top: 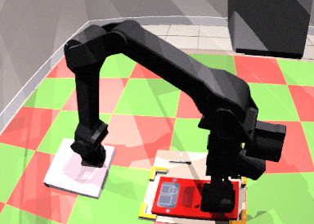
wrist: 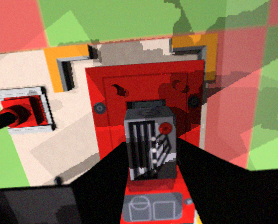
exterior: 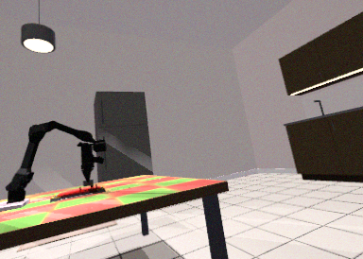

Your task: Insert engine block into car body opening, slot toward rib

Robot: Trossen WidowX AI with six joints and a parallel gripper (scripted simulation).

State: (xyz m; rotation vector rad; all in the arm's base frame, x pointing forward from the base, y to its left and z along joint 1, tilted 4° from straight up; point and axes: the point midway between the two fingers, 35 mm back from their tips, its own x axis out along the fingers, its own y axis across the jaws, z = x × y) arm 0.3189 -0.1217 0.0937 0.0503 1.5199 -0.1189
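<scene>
Right now the grey engine block is 1 cm below my gripper tip.
</scene>
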